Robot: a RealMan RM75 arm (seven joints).
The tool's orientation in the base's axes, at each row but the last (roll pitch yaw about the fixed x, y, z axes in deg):
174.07, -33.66, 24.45
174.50, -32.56, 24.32
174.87, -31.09, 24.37
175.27, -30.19, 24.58
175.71, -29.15, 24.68
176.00, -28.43, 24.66
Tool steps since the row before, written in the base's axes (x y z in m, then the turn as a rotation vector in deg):
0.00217, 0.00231, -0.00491, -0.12, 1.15, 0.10
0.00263, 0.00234, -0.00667, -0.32, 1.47, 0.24
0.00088, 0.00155, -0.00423, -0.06, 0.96, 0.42
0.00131, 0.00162, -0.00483, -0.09, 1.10, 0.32
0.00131, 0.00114, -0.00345, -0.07, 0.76, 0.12
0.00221, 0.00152, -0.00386, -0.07, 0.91, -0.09
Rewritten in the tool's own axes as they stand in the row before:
-0.00028, -0.00179, 0.00556, 0.36, -1.10, 0.01
-0.00076, -0.00176, 0.00730, 0.39, -1.46, -0.17
-0.00095, -0.00144, 0.00426, 0.51, -0.88, -0.26
-0.00082, -0.00135, 0.00502, 0.49, -1.03, -0.17
-0.00023, -0.00077, 0.00378, 0.28, -0.72, -0.04
0.00049, -0.00078, 0.00461, 0.24, -0.87, 0.17

